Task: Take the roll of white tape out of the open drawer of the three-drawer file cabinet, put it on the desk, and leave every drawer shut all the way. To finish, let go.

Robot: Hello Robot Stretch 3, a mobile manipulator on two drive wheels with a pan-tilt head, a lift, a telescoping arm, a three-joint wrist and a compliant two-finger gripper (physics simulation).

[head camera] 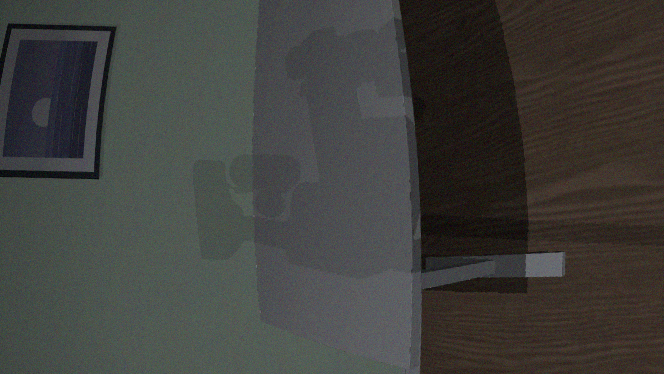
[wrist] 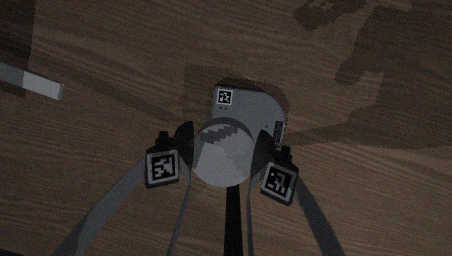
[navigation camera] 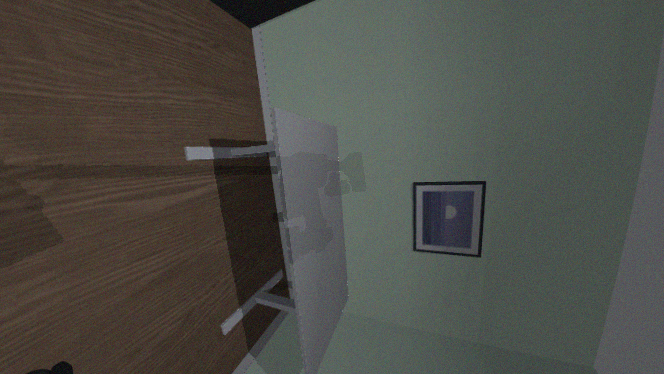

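My gripper is shut on the roll of white tape, which sits between both fingertips above the floor, in front of the robot's base in the wrist view. The grey desk stands against the green wall; its top shows in the head view and the navigation view, with shadows across it. The gripper and the tape do not show in the head view. The three-drawer file cabinet and its drawers do not show in these views.
Desk feet stick out over the wooden floor. The robot's grey base stands below the gripper. A framed picture hangs on the wall.
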